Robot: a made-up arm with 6 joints. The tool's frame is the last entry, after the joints.
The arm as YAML. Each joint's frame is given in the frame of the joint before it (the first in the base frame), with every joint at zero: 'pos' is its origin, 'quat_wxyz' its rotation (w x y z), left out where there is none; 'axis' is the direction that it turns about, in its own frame. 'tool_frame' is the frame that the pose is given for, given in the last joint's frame.
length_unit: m
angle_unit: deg
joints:
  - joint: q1
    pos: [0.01, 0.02, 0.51]
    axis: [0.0, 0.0, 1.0]
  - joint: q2
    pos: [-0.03, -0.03, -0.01]
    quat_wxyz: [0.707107, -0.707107, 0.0, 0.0]
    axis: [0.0, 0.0, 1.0]
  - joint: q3
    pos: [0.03, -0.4, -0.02]
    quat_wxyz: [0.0, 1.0, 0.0, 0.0]
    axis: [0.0, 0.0, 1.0]
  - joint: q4
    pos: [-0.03, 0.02, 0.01]
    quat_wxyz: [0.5, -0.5, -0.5, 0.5]
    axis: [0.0, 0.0, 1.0]
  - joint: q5
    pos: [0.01, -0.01, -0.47]
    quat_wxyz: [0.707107, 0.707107, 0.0, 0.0]
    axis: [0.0, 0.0, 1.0]
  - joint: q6
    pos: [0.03, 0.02, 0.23]
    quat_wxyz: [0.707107, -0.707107, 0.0, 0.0]
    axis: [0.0, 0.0, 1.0]
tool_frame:
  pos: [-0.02, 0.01, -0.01]
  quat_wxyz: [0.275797, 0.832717, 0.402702, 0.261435]
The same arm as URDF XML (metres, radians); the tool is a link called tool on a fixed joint. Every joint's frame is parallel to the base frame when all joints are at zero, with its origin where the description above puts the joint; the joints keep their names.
<robot name="arm">
  <joint name="q1" type="continuous">
    <parent link="base_link"/>
    <child link="link1"/>
    <origin xyz="0.0100 0.0200 0.5100" rpy="0.0000 0.0000 0.0000"/>
    <axis xyz="0 0 1"/>
  </joint>
  <joint name="q2" type="continuous">
    <parent link="link1"/>
    <child link="link2"/>
    <origin xyz="-0.0300 -0.0300 -0.0100" rpy="0.0000 0.0000 0.0000"/>
    <axis xyz="0 1 0"/>
  </joint>
  <joint name="q3" type="continuous">
    <parent link="link2"/>
    <child link="link3"/>
    <origin xyz="0.0300 -0.0200 0.4000" rpy="0.0000 0.0000 0.0000"/>
    <axis xyz="0 -1 0"/>
  </joint>
  <joint name="q4" type="continuous">
    <parent link="link3"/>
    <child link="link4"/>
    <origin xyz="-0.0300 -0.0100 0.0200" rpy="0.0000 0.0000 0.0000"/>
    <axis xyz="-1 0 0"/>
  </joint>
  <joint name="q5" type="continuous">
    <parent link="link4"/>
    <child link="link5"/>
    <origin xyz="0.4700 -0.0100 0.0100" rpy="0.0000 0.0000 0.0000"/>
    <axis xyz="0 -1 0"/>
  </joint>
  <joint name="q6" type="continuous">
    <parent link="link5"/>
    <child link="link6"/>
    <origin xyz="-0.0200 -0.2300 0.0300" rpy="0.0000 0.0000 0.0000"/>
    <axis xyz="-1 0 0"/>
  </joint>
  <joint name="tool_fixed" type="fixed">
    <parent link="link6"/>
    <child link="tool"/>
    <origin xyz="0.0100 0.0100 -0.0200" rpy="0.6752 -0.5692 1.8268"/>
  </joint>
  <link name="base_link"/>
  <link name="link1"/>
  <link name="link2"/>
  <link name="link3"/>
  <link name="link4"/>
  <link name="link5"/>
  <link name="link6"/>
  <link name="tool"/>
</robot>

